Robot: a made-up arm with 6 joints. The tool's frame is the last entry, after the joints. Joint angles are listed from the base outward.
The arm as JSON. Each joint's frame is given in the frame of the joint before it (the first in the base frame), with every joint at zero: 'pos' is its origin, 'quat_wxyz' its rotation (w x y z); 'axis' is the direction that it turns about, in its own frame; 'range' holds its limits. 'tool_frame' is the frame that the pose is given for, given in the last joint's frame.
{
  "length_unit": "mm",
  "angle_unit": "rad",
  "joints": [
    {
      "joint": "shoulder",
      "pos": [
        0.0,
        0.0,
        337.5
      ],
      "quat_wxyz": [
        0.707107,
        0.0,
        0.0,
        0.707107
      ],
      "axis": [
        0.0,
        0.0,
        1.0
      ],
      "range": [
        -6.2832,
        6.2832
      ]
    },
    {
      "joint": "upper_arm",
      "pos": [
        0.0,
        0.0,
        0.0
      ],
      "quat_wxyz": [
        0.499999,
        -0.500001,
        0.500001,
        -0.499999
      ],
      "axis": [
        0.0,
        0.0,
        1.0
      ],
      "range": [
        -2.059,
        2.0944
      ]
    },
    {
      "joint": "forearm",
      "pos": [
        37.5,
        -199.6,
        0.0
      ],
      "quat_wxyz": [
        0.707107,
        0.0,
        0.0,
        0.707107
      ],
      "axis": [
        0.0,
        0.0,
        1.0
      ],
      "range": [
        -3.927,
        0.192
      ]
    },
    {
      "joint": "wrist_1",
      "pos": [
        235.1,
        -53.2,
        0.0
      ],
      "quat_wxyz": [
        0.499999,
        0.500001,
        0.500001,
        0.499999
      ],
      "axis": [
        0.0,
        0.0,
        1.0
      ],
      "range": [
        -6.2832,
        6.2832
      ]
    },
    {
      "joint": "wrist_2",
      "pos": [
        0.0,
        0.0,
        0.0
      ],
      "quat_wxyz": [
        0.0,
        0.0,
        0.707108,
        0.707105
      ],
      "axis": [
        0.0,
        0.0,
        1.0
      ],
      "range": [
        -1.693,
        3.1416
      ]
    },
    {
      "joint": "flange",
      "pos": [
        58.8,
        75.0,
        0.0
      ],
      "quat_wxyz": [
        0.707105,
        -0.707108,
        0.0,
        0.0
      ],
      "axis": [
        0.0,
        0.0,
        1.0
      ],
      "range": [
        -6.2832,
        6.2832
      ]
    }
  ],
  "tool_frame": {
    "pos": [
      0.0,
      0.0,
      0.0
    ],
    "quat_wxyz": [
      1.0,
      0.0,
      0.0,
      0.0
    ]
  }
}
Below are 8 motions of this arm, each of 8 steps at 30 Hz.
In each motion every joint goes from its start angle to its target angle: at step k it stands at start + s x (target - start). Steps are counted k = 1, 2, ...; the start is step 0. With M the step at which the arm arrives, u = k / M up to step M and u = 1 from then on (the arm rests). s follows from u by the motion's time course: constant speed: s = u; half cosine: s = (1 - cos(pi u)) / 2; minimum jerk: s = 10 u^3 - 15 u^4 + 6 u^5.
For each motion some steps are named. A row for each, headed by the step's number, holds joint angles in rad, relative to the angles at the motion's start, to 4 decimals.
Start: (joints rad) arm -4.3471 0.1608 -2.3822 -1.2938 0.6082 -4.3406
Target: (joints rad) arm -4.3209 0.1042 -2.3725 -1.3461 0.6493 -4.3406
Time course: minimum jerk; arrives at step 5
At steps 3, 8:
3: 0.0179 -0.0386 0.0066 -0.0357 0.0281 0.0000
8: 0.0262 -0.0566 0.0097 -0.0523 0.0411 0.0000

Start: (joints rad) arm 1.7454 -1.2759 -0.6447 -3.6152 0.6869 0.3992
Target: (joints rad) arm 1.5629 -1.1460 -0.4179 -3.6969 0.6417 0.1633
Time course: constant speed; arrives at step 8
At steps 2, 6, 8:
2: -0.0456 0.0325 0.0567 -0.0204 -0.0113 -0.0590
6: -0.1369 0.0974 0.1701 -0.0613 -0.0339 -0.1769
8: -0.1825 0.1299 0.2268 -0.0817 -0.0452 -0.2359

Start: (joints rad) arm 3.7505 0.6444 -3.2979 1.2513 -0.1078 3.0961
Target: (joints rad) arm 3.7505 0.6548 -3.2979 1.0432 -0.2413 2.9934
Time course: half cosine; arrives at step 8
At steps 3, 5, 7, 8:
3: 0.0000 0.0032 0.0000 -0.0642 -0.0412 -0.0317
5: 0.0000 0.0072 0.0000 -0.1439 -0.0923 -0.0710
7: 0.0000 0.0100 0.0000 -0.2002 -0.1284 -0.0988
8: 0.0000 0.0104 0.0000 -0.2081 -0.1335 -0.1027

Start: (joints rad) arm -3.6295 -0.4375 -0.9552 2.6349 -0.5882 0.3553
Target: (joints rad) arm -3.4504 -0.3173 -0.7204 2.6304 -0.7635 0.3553
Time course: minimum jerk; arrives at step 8
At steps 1, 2, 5, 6, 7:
1: 0.0029 0.0019 0.0038 -0.0001 -0.0028 0.0000
2: 0.0185 0.0124 0.0243 -0.0005 -0.0181 0.0000
5: 0.1298 0.0871 0.1702 -0.0033 -0.1271 0.0000
6: 0.1606 0.1078 0.2105 -0.0040 -0.1572 0.0000
7: 0.1762 0.1183 0.2310 -0.0044 -0.1725 0.0000

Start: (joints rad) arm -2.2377 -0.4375 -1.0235 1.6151 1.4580 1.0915
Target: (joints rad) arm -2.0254 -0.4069 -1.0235 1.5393 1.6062 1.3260
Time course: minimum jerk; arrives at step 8
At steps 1, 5, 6, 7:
1: 0.0034 0.0005 0.0000 -0.0012 0.0024 0.0038
5: 0.1539 0.0222 0.0000 -0.0549 0.1074 0.1700
6: 0.1903 0.0274 0.0000 -0.0680 0.1329 0.2102
7: 0.2089 0.0301 0.0000 -0.0746 0.1458 0.2307

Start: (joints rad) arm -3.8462 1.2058 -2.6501 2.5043 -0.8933 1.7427
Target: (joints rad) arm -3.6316 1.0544 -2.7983 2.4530 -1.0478 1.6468
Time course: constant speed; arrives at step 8
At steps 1, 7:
1: 0.0268 -0.0189 -0.0185 -0.0064 -0.0193 -0.0120
7: 0.1878 -0.1325 -0.1297 -0.0449 -0.1352 -0.0839

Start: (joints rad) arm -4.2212 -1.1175 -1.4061 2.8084 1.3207 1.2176
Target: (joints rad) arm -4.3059 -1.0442 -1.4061 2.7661 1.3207 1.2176
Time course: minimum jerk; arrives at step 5
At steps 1, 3, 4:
1: -0.0049 0.0042 0.0000 -0.0025 0.0000 0.0000
3: -0.0578 0.0500 0.0000 -0.0289 0.0000 0.0000
4: -0.0798 0.0691 0.0000 -0.0398 0.0000 0.0000

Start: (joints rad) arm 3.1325 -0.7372 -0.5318 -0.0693 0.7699 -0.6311
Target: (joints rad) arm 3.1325 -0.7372 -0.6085 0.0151 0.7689 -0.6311
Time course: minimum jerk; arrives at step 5
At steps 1, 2, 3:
1: 0.0000 0.0000 -0.0044 0.0049 -0.0001 0.0000
2: 0.0000 0.0000 -0.0243 0.0268 -0.0003 0.0000
3: 0.0000 0.0000 -0.0524 0.0576 -0.0007 0.0000

